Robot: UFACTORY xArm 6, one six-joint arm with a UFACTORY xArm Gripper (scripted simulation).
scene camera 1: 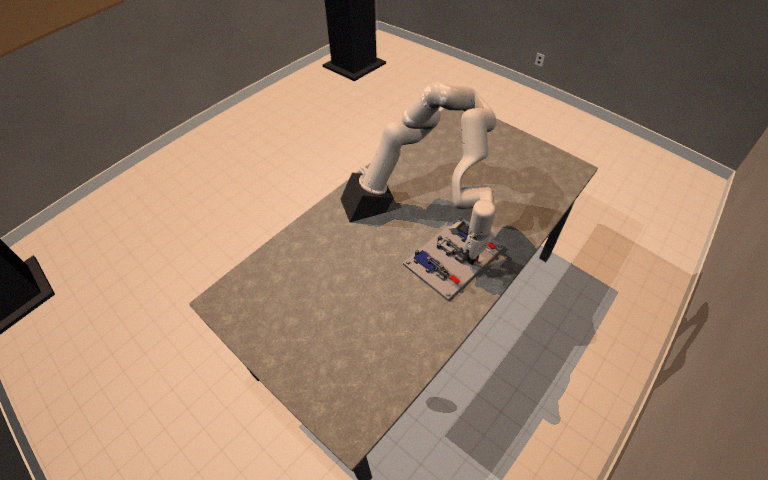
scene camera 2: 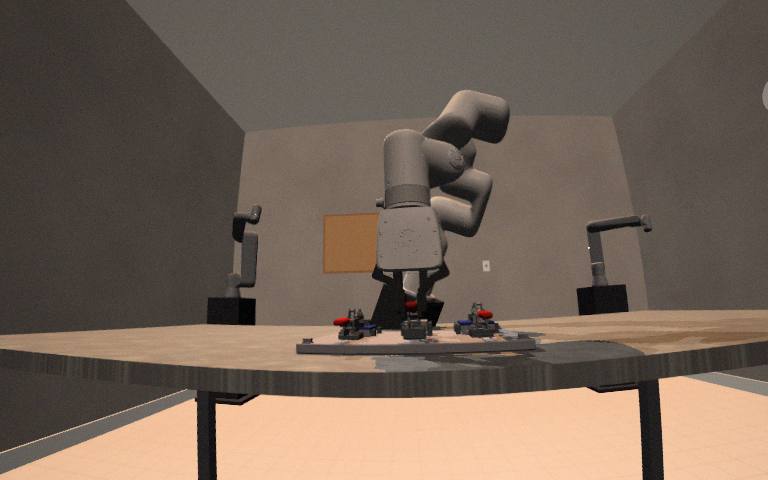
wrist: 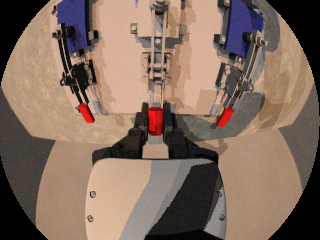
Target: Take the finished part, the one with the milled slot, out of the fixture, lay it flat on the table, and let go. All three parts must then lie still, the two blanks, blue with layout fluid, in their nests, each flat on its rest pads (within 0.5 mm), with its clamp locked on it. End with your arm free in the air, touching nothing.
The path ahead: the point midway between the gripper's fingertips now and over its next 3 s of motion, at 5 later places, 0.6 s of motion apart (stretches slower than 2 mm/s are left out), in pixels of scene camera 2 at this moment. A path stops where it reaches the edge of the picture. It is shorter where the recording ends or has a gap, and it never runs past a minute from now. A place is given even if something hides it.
My gripper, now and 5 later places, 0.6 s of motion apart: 412,319; 412,312; 412,306; 412,304; 413,304; 413,304
